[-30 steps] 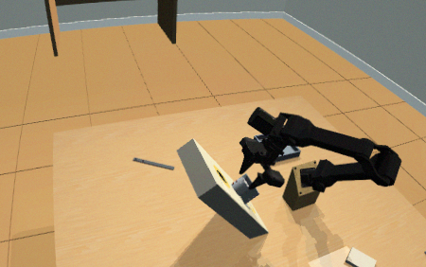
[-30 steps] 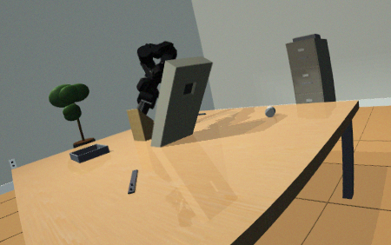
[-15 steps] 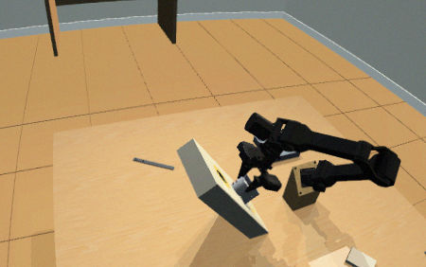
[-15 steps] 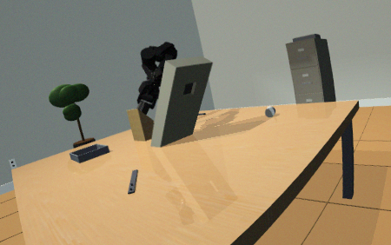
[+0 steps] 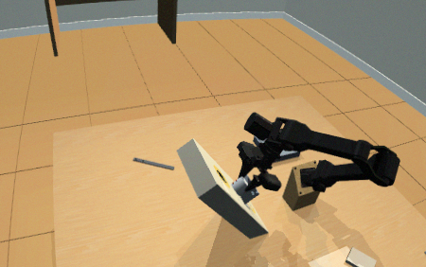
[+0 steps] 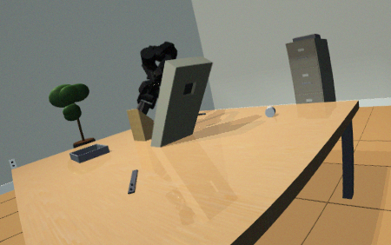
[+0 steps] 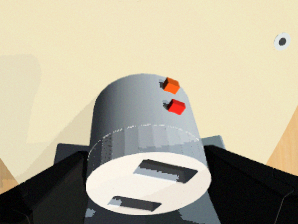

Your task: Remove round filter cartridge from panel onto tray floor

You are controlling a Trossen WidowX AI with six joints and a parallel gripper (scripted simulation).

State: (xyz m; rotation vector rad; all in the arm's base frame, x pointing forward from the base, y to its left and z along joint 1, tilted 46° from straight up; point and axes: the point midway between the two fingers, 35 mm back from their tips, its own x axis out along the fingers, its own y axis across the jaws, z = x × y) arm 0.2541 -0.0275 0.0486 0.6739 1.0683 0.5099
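My gripper tip is now 4 cm short of the service panel and 2 cm above it. Also, from my gripper tip: round filter cartridge (right at my gripper tip); then blue tray (31 cm behind, 30 cm to the right, 16 cm below).
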